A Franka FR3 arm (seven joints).
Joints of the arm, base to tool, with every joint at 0 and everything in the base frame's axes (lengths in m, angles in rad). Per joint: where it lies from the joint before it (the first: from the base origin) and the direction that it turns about. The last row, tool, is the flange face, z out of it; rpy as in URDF.
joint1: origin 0 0 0.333 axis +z
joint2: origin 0 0 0 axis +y
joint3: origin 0 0 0.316 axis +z
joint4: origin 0.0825 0 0 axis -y
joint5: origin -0.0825 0 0.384 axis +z
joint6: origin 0 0 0 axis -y
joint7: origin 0.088 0 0 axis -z
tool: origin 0 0 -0.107 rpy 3.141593 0 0
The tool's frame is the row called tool.
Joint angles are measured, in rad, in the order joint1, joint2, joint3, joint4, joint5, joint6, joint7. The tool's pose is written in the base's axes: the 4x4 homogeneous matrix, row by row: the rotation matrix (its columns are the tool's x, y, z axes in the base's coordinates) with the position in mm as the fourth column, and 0 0 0 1 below. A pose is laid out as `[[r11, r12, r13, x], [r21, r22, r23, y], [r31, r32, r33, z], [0, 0, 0, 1]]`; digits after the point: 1 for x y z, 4 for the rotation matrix.
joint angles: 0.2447 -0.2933 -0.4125 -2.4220 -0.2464 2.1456 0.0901
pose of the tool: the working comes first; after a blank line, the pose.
Where each joint sits with the arm in this pose, in the base's axes (m; each line is computed from the numbers above, not from the rounded line before):
joint1: 0.0000 0.0000 0.3330
joint2: 0.0000 0.0000 0.3330
joint3: -0.0886 -0.0221 0.6355
joint4: -0.0104 -0.0367 0.6574
joint5: 0.3541 -0.0759 0.5164
joint6: 0.3541 -0.0759 0.5164
joint7: 0.4421 -0.0774 0.5160
the tool: 0.4414 -0.0871 0.4094

[[0.9942, -0.1069, -0.0063, 441.4], [-0.1071, -0.9902, -0.0900, -87.1], [0.0034, 0.0901, -0.9959, 409.4], [0, 0, 0, 1]]
